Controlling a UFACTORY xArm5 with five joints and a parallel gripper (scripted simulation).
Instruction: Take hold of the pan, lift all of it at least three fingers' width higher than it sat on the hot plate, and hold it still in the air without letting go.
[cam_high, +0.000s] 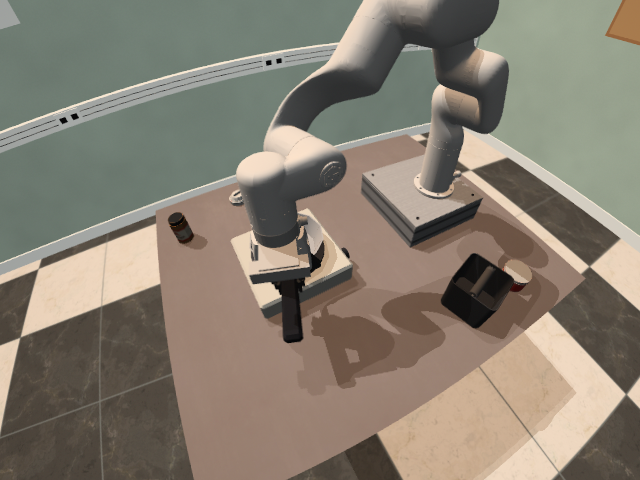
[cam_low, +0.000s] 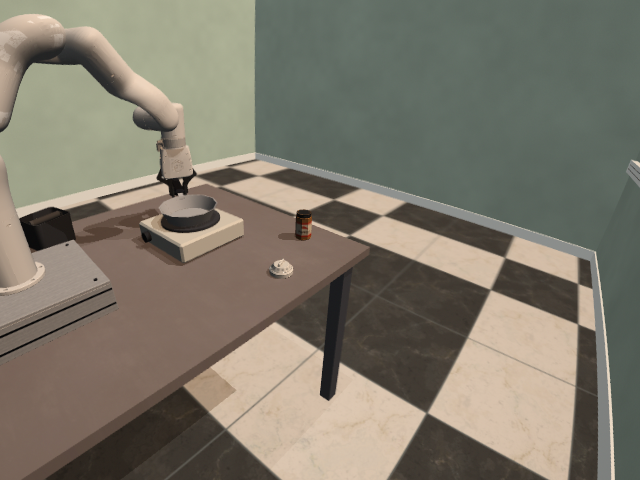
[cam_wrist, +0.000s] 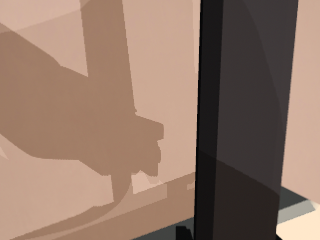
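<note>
Now: the pan 7 cm to the right of my hand, 2 cm below it and 2 cm behind it. Also, from my hand: cream hot plate: 13 cm to the right, 9 cm below, 6 cm behind; then white round thing: 47 cm to the right, 11 cm below, 2 cm ahead.
</note>
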